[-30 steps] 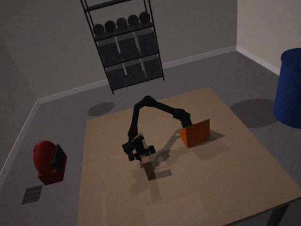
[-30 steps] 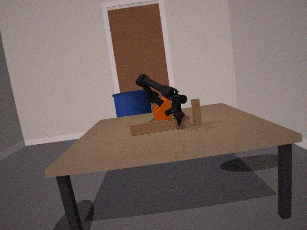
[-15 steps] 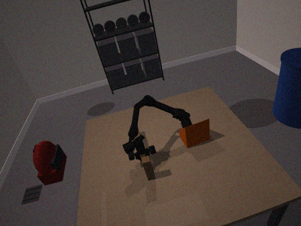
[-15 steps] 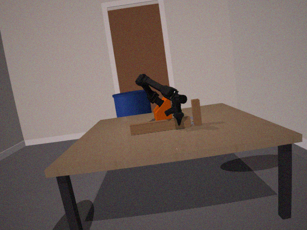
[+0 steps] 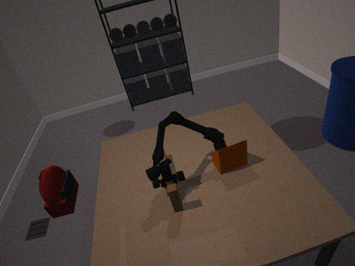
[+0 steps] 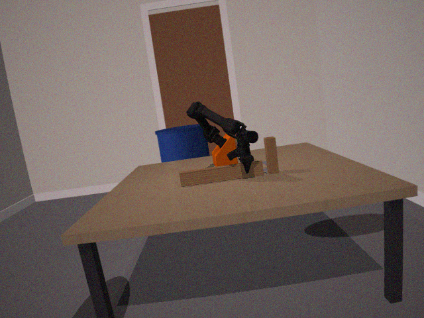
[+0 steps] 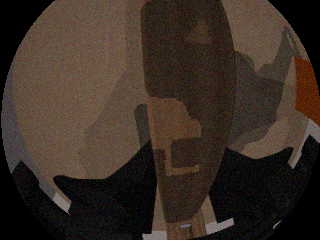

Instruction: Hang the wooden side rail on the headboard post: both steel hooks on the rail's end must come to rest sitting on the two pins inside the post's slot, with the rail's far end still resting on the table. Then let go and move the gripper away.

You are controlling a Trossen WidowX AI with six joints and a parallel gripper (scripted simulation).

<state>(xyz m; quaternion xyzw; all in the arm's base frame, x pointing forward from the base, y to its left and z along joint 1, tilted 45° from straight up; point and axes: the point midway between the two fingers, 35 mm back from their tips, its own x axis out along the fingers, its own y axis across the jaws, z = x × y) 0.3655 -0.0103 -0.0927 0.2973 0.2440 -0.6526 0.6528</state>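
The headboard post lies 13 cm to the left of my gripper tip and 6 cm above it.
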